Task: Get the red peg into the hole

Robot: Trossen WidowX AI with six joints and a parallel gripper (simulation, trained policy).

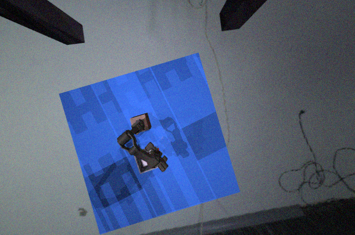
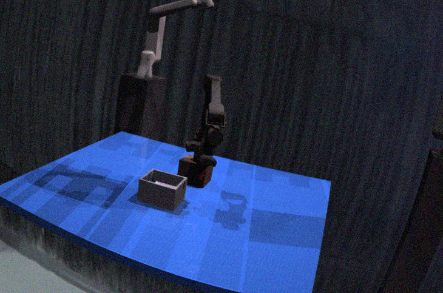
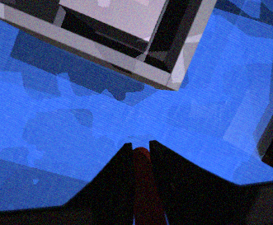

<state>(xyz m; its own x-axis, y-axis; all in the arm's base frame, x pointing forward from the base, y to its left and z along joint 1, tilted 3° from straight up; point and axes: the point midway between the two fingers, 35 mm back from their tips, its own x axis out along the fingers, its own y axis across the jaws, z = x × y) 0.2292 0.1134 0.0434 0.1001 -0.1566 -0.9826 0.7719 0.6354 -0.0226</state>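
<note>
Right now the grey box is 90 mm ahead of my gripper tip, 110 mm to the right of it and 100 mm below it. The rest, counted from my gripper tip: red peg 10 mm behind, 20 mm to the left, 20 mm above.
</note>
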